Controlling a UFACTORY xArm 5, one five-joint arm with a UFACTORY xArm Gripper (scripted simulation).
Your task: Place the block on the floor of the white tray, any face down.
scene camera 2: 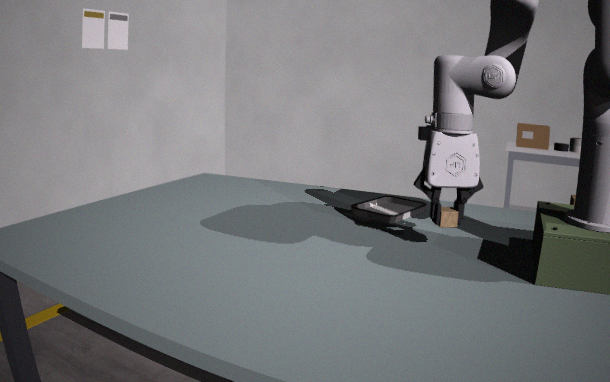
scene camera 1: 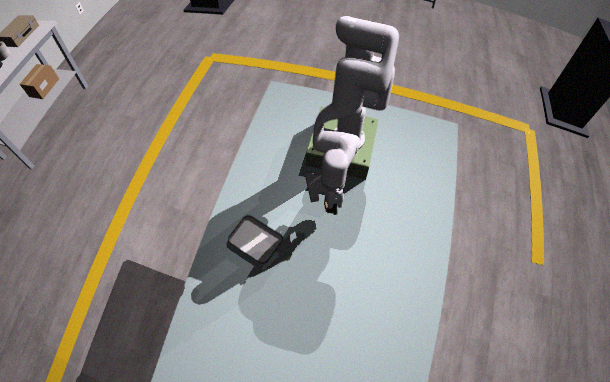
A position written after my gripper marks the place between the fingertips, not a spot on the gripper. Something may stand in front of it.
In view: my gripper [scene camera 2: 446, 222] and a white tray [scene camera 1: 258, 240].
